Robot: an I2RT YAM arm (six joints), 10 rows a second.
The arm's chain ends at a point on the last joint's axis. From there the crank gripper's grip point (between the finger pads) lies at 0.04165 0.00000 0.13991 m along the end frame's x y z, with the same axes.
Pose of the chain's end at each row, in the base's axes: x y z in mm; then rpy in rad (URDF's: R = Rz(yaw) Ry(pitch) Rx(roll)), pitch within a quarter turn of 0, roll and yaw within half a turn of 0:
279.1, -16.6, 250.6, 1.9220, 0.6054, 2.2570
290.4, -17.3, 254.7, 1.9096, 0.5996, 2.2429
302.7, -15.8, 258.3, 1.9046, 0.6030, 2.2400
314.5, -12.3, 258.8, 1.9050, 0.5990, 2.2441
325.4, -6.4, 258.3, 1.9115, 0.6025, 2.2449
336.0, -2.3, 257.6, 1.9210, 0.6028, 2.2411
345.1, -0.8, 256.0, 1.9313, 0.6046, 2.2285
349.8, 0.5, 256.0, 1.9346, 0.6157, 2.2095
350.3, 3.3, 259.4, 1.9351, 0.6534, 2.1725
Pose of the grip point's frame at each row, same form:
376.4, 71.9, 187.3, 1.9220, 0.6054, 2.2570
388.6, 71.2, 192.8, 1.9096, 0.5996, 2.2429
401.2, 72.7, 196.9, 1.9046, 0.6030, 2.2400
412.5, 76.8, 197.4, 1.9050, 0.5990, 2.2441
423.5, 82.0, 196.2, 1.9115, 0.6025, 2.2449
434.6, 84.9, 194.4, 1.9210, 0.6028, 2.2411
444.9, 84.1, 191.7, 1.9313, 0.6046, 2.2285
451.6, 82.7, 191.3, 1.9346, 0.6157, 2.2095
456.5, 79.6, 194.5, 1.9351, 0.6534, 2.1725

